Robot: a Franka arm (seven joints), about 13 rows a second.
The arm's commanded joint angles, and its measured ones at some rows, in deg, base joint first. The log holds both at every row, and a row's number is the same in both.
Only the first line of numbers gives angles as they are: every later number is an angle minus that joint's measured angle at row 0.
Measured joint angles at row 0:
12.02 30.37 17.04 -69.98 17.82 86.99 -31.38
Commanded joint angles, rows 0 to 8:
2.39 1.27 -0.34 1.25 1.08 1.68 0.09
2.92 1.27 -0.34 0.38 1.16 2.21 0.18
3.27 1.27 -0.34 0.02 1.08 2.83 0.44
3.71 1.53 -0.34 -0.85 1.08 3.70 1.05
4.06 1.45 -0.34 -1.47 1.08 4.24 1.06
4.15 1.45 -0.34 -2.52 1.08 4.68 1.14
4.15 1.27 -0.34 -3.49 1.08 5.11 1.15
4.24 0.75 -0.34 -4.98 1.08 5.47 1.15
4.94 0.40 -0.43 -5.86 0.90 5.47 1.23
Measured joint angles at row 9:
3.87 1.66 0.00 -3.39 0.02 4.32 0.26
